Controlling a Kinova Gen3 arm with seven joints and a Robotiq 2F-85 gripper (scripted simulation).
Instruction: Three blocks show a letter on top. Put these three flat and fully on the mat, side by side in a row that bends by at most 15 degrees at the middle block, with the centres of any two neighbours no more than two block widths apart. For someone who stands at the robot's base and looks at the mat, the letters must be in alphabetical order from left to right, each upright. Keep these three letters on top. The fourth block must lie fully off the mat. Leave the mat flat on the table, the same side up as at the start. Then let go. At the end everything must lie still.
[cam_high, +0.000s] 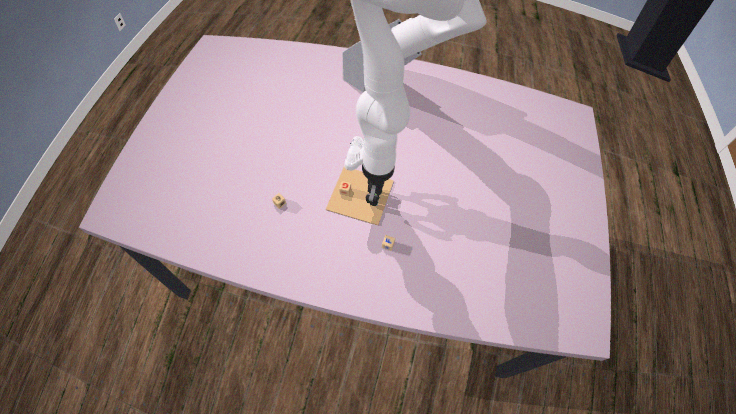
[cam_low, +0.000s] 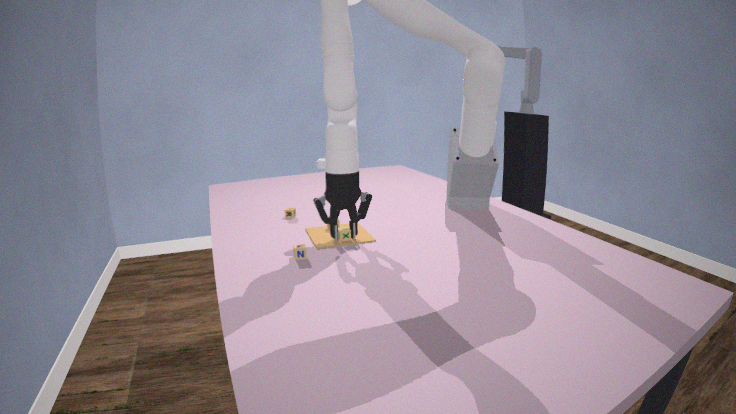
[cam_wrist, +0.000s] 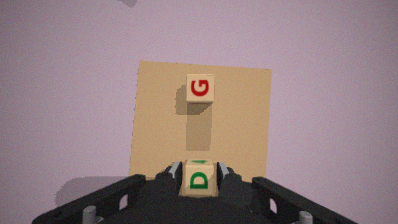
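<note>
The green D block is 1 cm below my hand. Round my hand: blue N block (12 cm ahead, 6 cm to the left, 1 cm below); then tan mat (4 cm to the right, 2 cm below).
</note>
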